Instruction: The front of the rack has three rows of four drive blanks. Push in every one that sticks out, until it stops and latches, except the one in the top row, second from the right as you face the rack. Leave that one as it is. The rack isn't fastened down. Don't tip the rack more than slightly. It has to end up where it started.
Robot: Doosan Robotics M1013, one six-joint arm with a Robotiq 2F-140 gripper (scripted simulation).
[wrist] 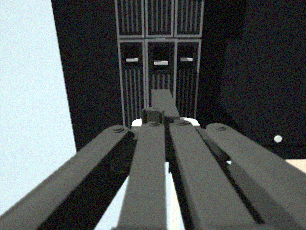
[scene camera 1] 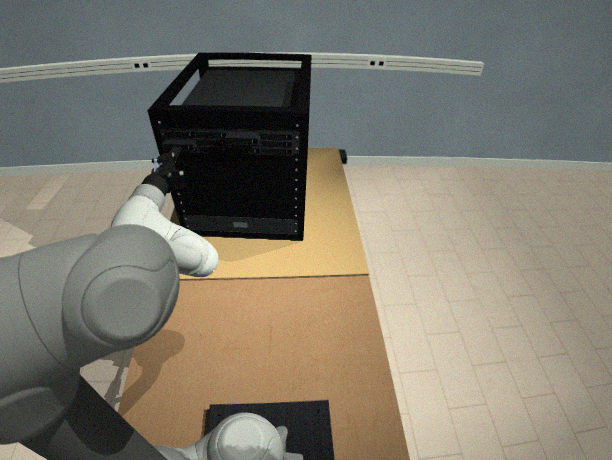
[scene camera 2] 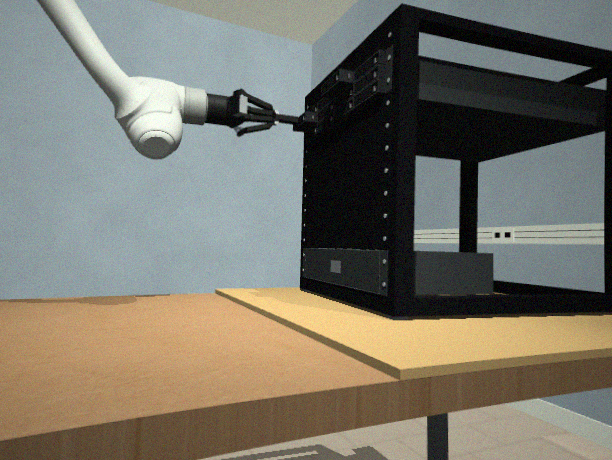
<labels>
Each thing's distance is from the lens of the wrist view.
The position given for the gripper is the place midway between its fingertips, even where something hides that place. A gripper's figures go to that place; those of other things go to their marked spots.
gripper (wrist: 160, 104): 17 cm
drive blank (wrist: 188, 59): 22 cm
</labels>
